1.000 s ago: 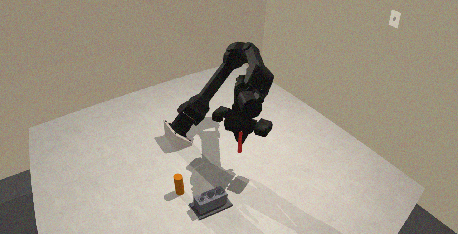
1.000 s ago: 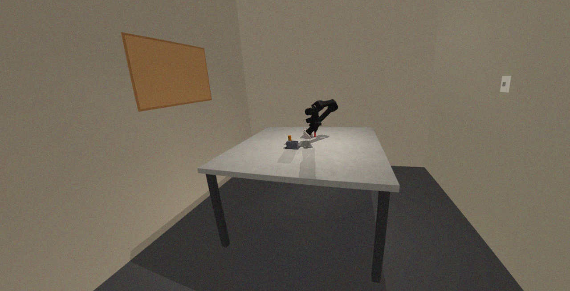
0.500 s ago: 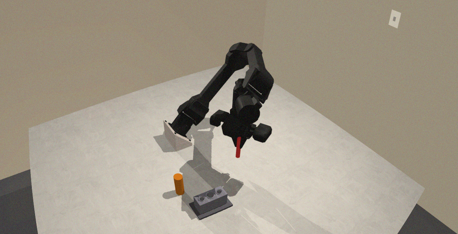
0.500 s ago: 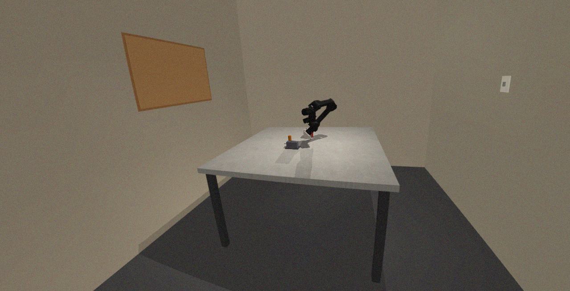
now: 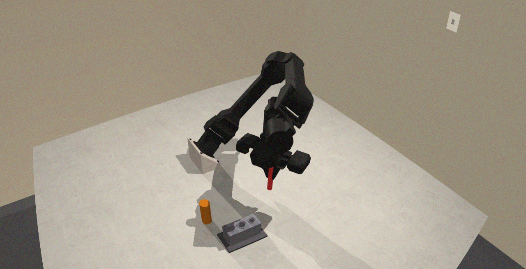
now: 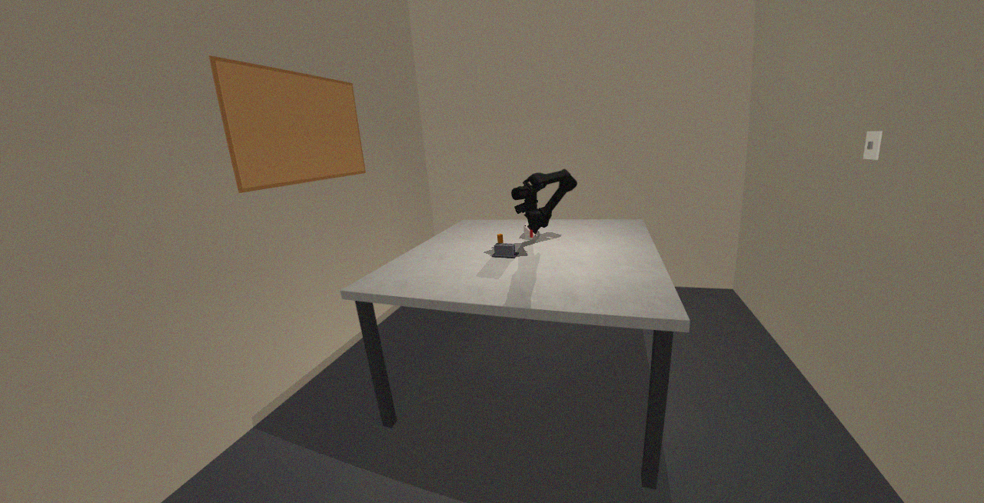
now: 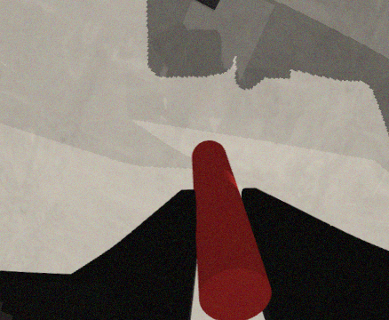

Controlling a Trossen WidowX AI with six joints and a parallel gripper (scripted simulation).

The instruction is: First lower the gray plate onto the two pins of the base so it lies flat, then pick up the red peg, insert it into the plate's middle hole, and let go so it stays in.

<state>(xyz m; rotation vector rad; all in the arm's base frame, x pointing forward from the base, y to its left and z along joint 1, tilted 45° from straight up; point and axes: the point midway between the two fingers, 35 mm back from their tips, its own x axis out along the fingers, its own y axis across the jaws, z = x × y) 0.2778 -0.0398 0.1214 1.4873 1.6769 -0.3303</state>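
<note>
The gray plate is 13 cm to the right of my gripper tip, 8 cm below it and 5 cm ahead of it. The rest, counted from my gripper tip: orange cylinder (18 cm to the right, 8 cm below, 5 cm behind); red peg (right at my gripper tip); base (13 cm to the right, 11 cm below, 5 cm ahead).
</note>
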